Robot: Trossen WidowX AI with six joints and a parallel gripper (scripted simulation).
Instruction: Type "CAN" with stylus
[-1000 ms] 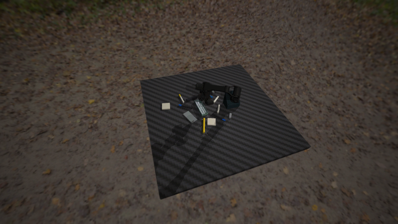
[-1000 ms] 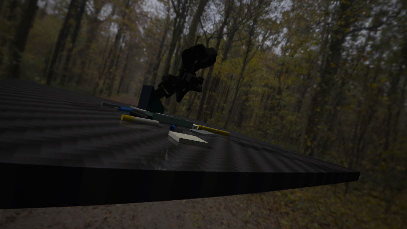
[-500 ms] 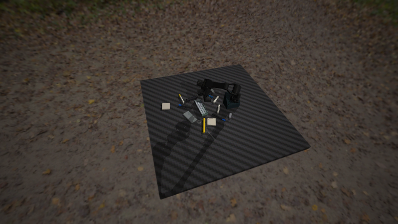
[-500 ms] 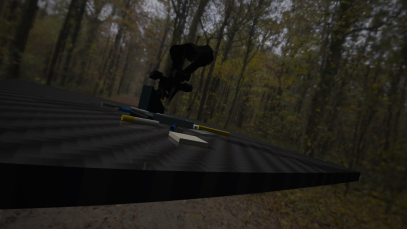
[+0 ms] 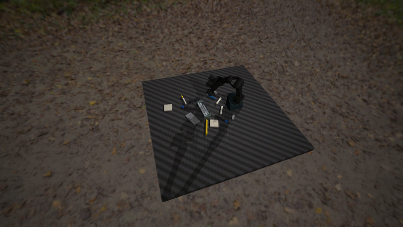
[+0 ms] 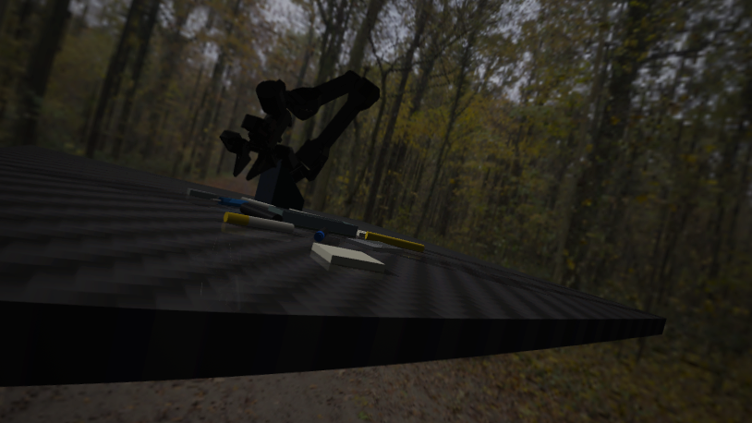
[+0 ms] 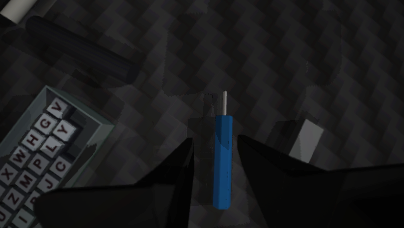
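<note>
The blue stylus is 10 mm behind my gripper tip, 20 mm to the right of it and 60 mm below it. Also, from my gripper tip: grey slab (260 mm ahead, 220 mm to the left, 60 mm below); then dark cylinder (160 mm ahead, 60 mm below); then yellow-and-white marker (270 mm ahead, 60 mm to the right, 60 mm below).
</note>
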